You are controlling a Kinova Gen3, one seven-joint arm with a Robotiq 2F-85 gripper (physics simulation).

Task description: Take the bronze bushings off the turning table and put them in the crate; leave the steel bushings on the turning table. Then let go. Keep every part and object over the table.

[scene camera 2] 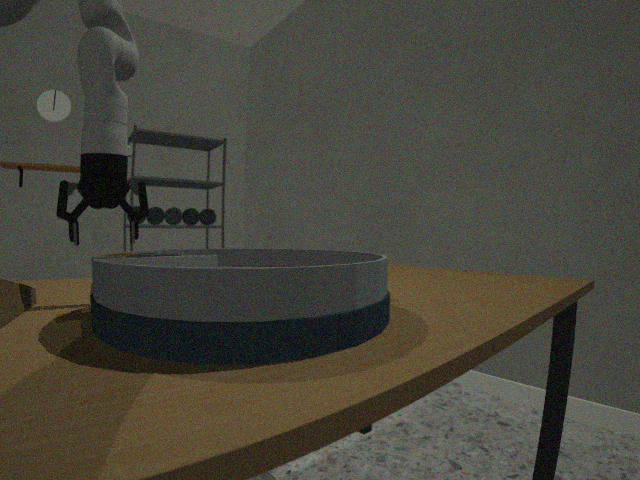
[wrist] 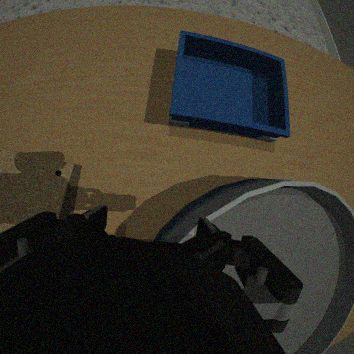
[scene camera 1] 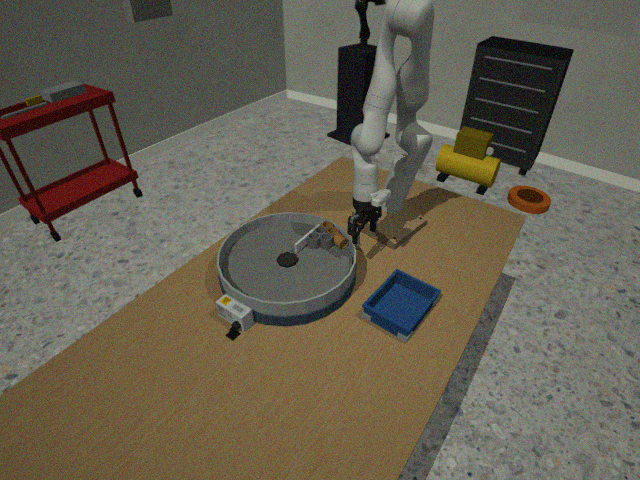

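Seen in the pictures: gripper, between the fingertips: [scene camera 2: 105,244] [wrist: 151,222] [scene camera 1: 364,237]; arm's base, origin of its link: [scene camera 1: 389,204].
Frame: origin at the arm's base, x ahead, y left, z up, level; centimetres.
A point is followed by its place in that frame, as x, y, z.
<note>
My gripper [scene camera 1: 364,235] {26.5, 9.9, 4.5} [scene camera 2: 105,240] {26.5, 9.9, 4.5} [wrist: 151,222] {26.5, 9.9, 4.5} is open and empty, pointing down above the rim of the turning table on the side near the arm's base. The round grey turning table [scene camera 1: 268,281] {57.3, -0.1, -0.4} [scene camera 2: 237,291] {41.1, -23.2, 1.1} [wrist: 300,225] {49.3, 11.5, -0.4} has a raised wall. Bronze bushings [scene camera 1: 338,238] {31.4, 3.2, 3.1} lie in a row inside the wall, close to the gripper in scene camera 1. Steel bushings [scene camera 1: 325,239] {32.8, -1.1, 1.0} stand beside them, next to a thin pale bar. Their exact number is hard to tell. The blue crate [scene camera 1: 403,304] {32.5, 30.8, -5.3} [wrist: 215,85] {32.2, 31.9, -5.2} is empty. The bushings do not show in the wrist view.
A pale control box [scene camera 1: 234,312] {71.6, 3.4, 0.2} with a small black part in front sits at the turning table's near side. The arm's base stands on the wooden table [scene camera 1: 310,392] {70.7, 31.9, -5.7} behind the gripper. A red cart [scene camera 1: 62,107], a yellow tank [scene camera 1: 467,165] and a dark cabinet [scene camera 1: 516,103] stand off the table.
</note>
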